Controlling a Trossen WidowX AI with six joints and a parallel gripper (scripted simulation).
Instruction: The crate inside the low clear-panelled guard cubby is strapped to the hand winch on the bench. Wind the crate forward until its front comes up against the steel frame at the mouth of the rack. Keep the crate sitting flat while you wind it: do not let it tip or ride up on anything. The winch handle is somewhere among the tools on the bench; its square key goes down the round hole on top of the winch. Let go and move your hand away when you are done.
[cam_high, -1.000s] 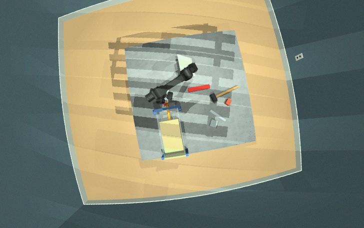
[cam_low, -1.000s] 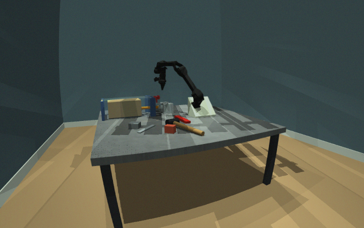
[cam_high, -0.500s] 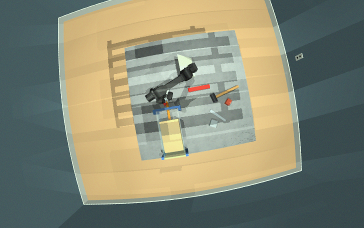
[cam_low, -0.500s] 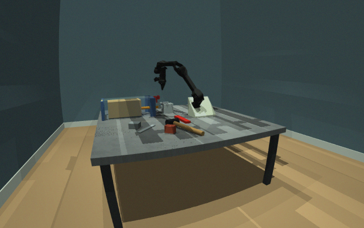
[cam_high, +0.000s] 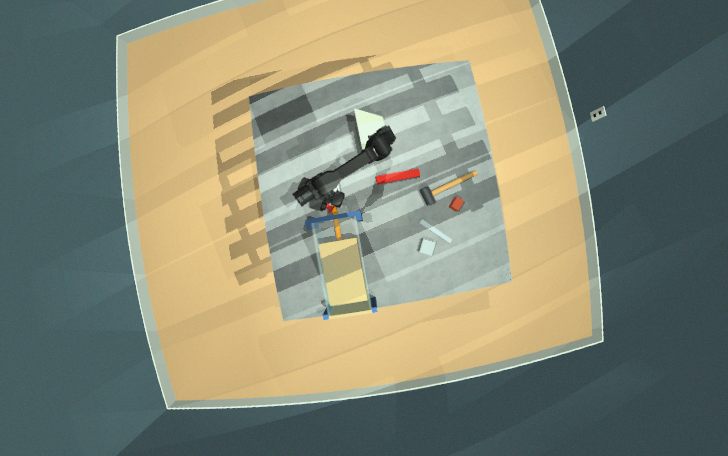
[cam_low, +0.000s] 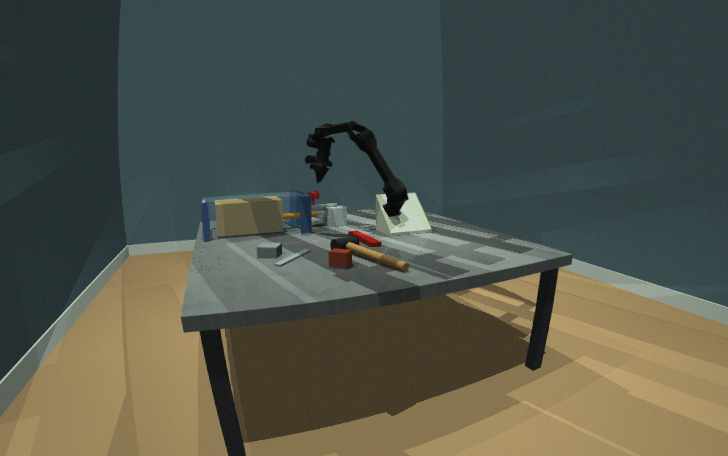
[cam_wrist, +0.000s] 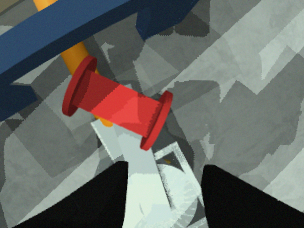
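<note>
Right now the red spool-shaped handle grip is 3 cm ahead of my gripper tip and 8 cm below it. Also, from my gripper tip: clear-panelled cubby: 33 cm ahead, 1 cm to the right, 9 cm below; winch handle: 1 cm behind, 1 cm to the left, 10 cm below; grey winch: 8 cm behind, 3 cm to the left, 18 cm below.
</note>
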